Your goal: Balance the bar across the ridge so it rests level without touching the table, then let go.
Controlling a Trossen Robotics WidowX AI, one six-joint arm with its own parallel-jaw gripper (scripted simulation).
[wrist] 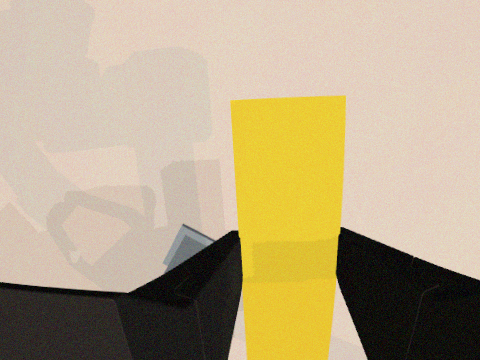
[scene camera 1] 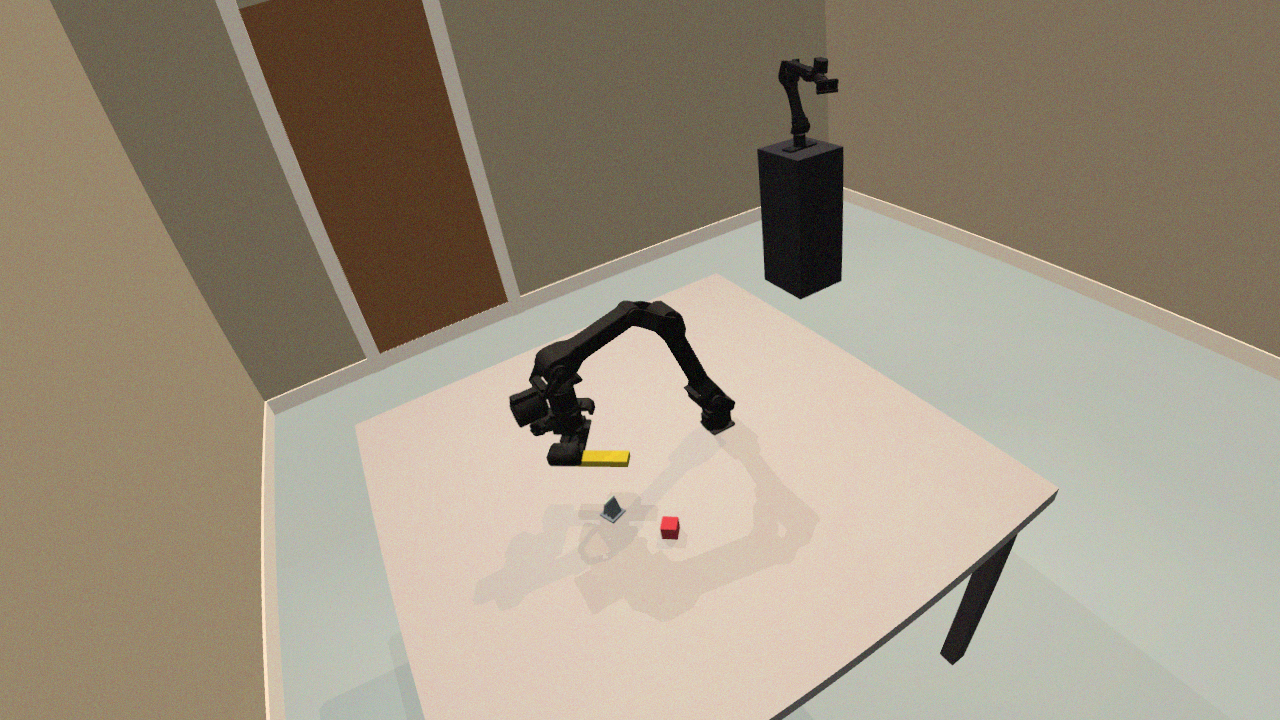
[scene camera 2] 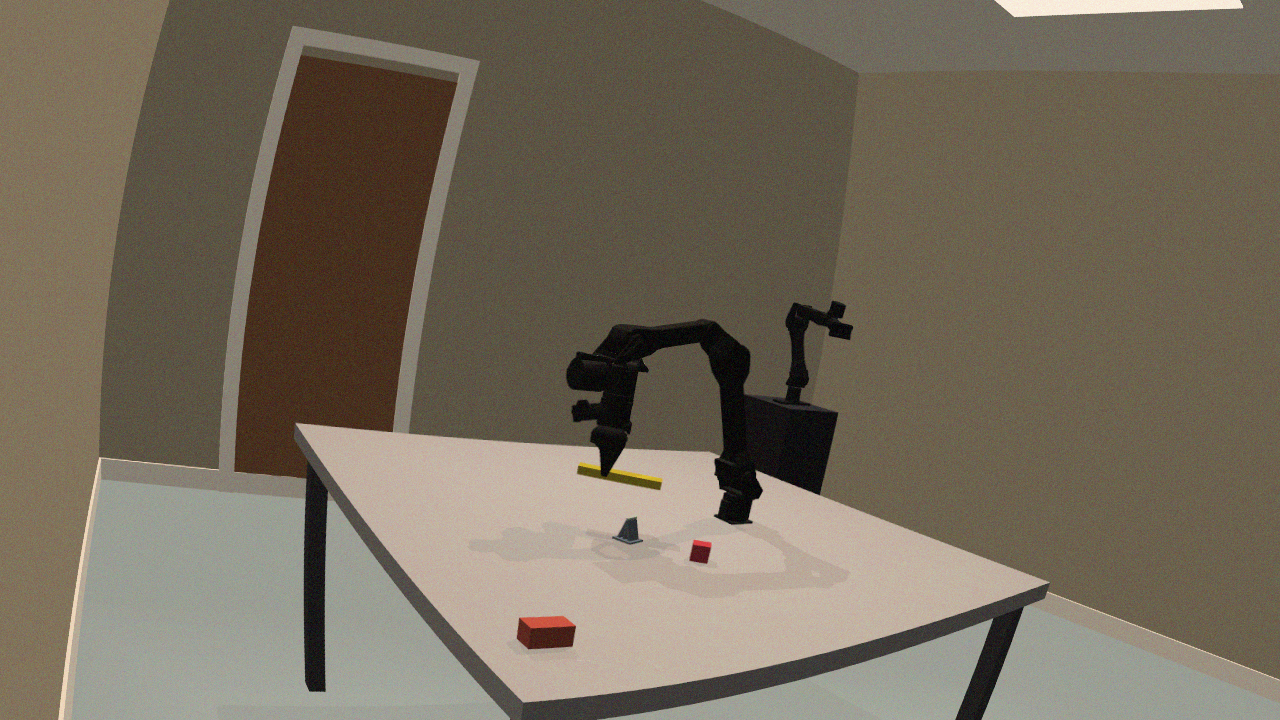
My gripper point(scene camera 2: 604, 474) carries a yellow bar point(scene camera 2: 584, 469).
